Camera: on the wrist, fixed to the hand. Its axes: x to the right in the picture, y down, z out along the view.
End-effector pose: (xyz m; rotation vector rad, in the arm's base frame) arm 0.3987 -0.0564 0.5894 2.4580 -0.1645 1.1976
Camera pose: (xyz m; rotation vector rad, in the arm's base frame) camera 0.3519 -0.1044 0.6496 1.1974 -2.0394 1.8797
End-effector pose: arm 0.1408 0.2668 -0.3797 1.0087 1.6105 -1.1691
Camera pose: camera 0.1981 0.3319 -0.4040 1.7099 0.8911 0.5384
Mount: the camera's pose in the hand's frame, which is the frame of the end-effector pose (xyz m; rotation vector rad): 0.0142 0.0748 -0.0481 -0.5104 0.5542 1.5071
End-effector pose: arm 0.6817 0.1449 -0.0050 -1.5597 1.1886 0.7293
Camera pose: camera 0.6114 0.0937 -0.0285 0.8363 -2.3554 -1.4142
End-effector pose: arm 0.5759 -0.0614 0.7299 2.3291 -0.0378 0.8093
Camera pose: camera 0.5440 -0.0883 0.8097 1.1970 -1.6413 1.7788
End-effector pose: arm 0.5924 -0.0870 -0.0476 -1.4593 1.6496 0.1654
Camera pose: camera 0.5054 -0.1051 -0.0621 0.2007 -2.8552 -1.0729
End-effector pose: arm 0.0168 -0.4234 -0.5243 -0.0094 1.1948 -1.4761
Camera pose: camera 0.0381 -0.3880 -0.6043 0.8126 1.4105 0.1850
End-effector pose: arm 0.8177 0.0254 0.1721 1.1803 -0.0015 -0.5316
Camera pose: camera 0.8728 0.0824 0.2149 0.5235 -0.2462 1.0697
